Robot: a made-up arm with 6 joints.
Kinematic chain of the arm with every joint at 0, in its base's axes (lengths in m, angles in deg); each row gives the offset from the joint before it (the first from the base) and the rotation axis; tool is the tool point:
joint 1: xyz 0 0 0.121 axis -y
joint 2: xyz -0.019 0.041 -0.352 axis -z
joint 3: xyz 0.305 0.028 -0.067 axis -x
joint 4: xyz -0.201 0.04 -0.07 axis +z
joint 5: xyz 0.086 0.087 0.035 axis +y
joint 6: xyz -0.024 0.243 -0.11 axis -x
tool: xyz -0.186 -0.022 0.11
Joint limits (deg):
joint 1: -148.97..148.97
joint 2: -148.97..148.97
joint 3: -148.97..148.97
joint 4: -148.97..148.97
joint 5: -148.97..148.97
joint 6: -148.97..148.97
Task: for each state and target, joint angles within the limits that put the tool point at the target. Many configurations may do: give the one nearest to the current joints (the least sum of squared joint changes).
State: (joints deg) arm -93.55 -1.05 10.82 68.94 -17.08 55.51
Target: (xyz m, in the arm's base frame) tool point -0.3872 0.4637 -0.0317
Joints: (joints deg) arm -65.62 29.10 -16.95 31.31 -9.16 54.36
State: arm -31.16 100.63 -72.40 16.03 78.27 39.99
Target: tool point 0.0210 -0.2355 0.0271
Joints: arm -52.69 107.29 -42.50 -10.54 84.30 20.88
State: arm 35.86 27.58 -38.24 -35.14 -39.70 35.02
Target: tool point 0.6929 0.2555 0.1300
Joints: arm 46.04 28.69 -20.16 -42.14 -50.79 44.59
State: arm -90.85 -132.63 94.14 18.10 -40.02 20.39
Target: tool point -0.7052 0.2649 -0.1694
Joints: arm -77.95 -137.82 105.02 4.52 -52.25 27.70
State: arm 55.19 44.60 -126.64 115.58 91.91 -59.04
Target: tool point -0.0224 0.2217 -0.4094
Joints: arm 16.76 77.49 -133.33 123.20 118.30 -24.27
